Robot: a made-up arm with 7 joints.
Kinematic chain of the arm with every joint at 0, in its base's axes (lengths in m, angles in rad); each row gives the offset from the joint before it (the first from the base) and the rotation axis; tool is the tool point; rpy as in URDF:
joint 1: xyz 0 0 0.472 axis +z
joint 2: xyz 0 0 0 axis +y
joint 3: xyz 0 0 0.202 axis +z
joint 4: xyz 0.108 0 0 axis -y
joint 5: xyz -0.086 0 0.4 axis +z
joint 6: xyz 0 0 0 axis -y
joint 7: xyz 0.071 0 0 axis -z
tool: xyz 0 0 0 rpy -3.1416 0 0
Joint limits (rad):
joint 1: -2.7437..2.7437
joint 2: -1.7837..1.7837
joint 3: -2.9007..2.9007
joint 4: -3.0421..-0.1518
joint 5: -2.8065..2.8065
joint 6: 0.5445..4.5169
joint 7: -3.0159..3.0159
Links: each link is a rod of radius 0.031 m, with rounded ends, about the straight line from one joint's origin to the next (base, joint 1, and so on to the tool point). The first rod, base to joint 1, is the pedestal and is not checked.
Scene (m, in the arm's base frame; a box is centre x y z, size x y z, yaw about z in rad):
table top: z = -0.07
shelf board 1: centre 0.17 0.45 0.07 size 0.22 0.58 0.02 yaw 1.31
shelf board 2: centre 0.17 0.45 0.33 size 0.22 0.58 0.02 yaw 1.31
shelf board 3: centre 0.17 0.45 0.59 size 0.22 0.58 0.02 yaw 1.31
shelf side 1: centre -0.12 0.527 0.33 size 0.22 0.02 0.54 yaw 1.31
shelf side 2: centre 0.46 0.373 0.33 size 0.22 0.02 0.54 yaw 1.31
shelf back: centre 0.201 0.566 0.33 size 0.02 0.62 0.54 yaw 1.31
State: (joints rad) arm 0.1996 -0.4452 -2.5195 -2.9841 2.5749 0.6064 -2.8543
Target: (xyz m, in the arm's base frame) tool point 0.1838 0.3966 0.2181
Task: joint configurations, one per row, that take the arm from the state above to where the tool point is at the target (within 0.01 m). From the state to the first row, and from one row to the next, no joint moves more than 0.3 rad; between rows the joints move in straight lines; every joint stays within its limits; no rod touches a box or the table.
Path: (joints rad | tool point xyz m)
1: 0.4793 -0.6125 -2.4780 -2.9140 2.5823 0.6459 -2.8543 | 0.0285 -0.2469 0.1665
2: 0.7590 -0.7798 -2.4364 -2.8439 2.5897 0.6855 -2.8543 | 0.1383 -0.2256 0.1583
3: 1.0386 -0.9471 -2.3949 -2.7738 2.5970 0.7250 -2.8543 | 0.2361 -0.1629 0.1559
4: 1.3183 -1.1144 -2.3533 -2.7037 2.6044 0.7645 -2.8543 | 0.3070 -0.0656 0.1593
5: 1.5980 -1.2818 -2.3118 -2.6336 2.6118 0.8040 -2.8543 | 0.3399 0.0542 0.1681
6: 1.8777 -1.4491 -2.2702 -2.5635 2.6192 0.8436 -2.8543 | 0.3292 0.1813 0.1817
7: 2.1574 -1.6164 -2.2287 -2.4934 2.6266 0.8831 -2.8543 | 0.2752 0.3001 0.1987
8: 2.4370 -1.7837 -2.1871 -2.4233 2.6340 0.9226 -2.8543 | 0.1838 0.3966 0.2181

